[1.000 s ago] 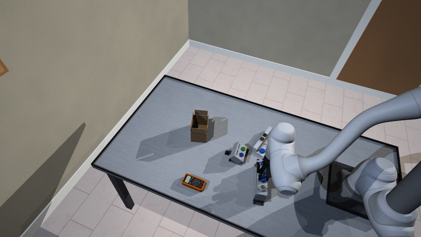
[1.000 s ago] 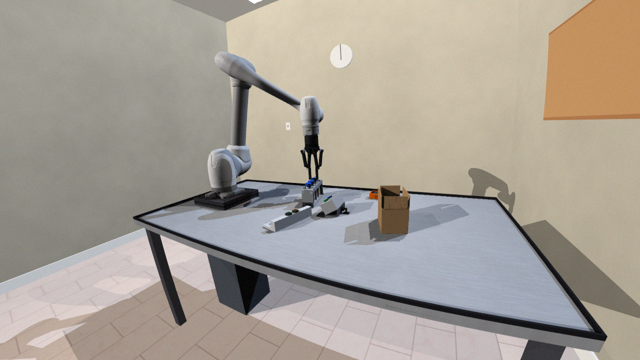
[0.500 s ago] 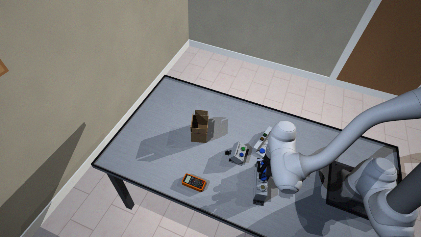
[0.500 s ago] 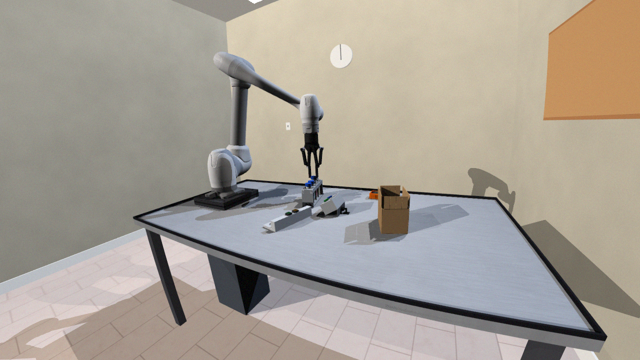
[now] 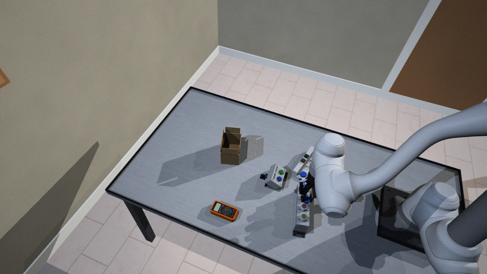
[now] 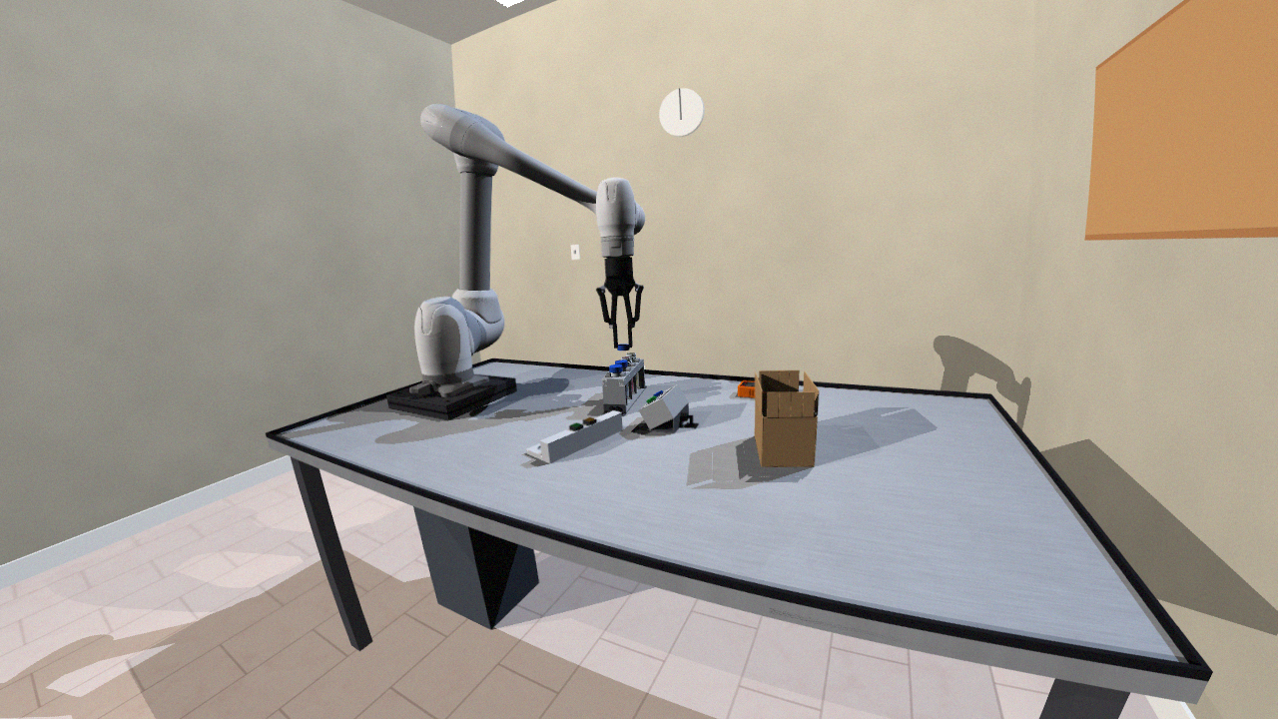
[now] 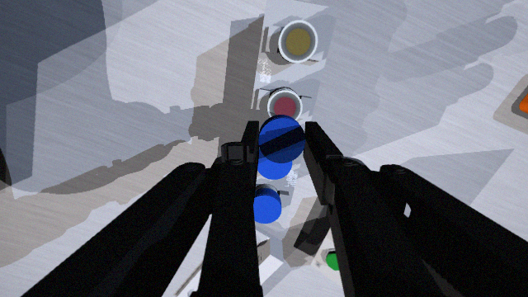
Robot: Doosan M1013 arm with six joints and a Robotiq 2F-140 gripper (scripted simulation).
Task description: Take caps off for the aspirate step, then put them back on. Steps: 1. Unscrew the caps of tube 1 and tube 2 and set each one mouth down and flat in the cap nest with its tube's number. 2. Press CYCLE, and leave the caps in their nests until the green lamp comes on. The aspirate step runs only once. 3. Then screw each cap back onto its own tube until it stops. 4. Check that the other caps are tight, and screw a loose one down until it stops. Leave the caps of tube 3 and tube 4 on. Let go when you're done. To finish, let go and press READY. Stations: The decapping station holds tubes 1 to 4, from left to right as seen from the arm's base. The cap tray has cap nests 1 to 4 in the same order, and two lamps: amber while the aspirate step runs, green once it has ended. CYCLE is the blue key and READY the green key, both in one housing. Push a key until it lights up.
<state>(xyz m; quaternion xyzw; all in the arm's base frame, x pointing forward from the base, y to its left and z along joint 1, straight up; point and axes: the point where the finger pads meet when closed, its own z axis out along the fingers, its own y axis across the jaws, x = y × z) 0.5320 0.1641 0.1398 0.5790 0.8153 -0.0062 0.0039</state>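
Now: the blue key 15 cm ahead of my hand, 12 cm to the right of it and 12 cm below it. From my hand the other things lie so: orange multimeter: 37 cm ahead, 13 cm to the left, 17 cm below; key housing: 17 cm ahead, 15 cm to the right, 13 cm below; green key: 15 cm ahead, 17 cm to the right, 12 cm below.
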